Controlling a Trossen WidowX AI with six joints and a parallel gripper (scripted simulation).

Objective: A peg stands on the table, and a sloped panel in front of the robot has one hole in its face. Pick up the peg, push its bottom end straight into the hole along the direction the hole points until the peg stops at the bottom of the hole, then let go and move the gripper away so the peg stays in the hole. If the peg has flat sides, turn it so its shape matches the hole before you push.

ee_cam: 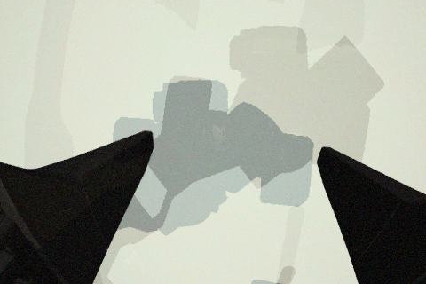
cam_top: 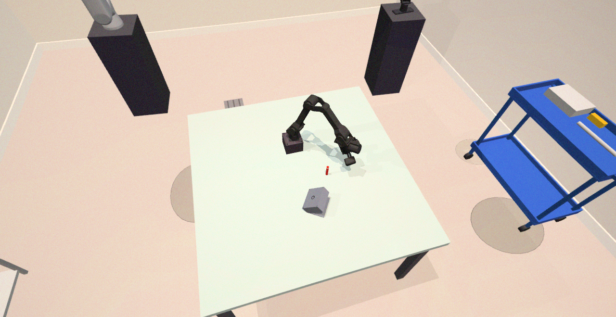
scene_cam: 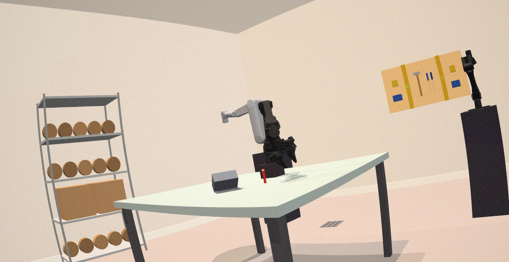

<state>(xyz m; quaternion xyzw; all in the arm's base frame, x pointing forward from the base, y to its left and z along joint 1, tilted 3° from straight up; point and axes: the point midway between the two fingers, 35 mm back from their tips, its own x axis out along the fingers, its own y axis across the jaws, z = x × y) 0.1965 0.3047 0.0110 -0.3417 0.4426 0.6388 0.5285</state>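
My gripper tip is 70 mm short of the red round peg, 150 mm to the left of it and 20 mm above it. The rest, counted from my gripper tip: grey sloped panel (250 mm ahead, 260 mm to the right, 30 mm below).
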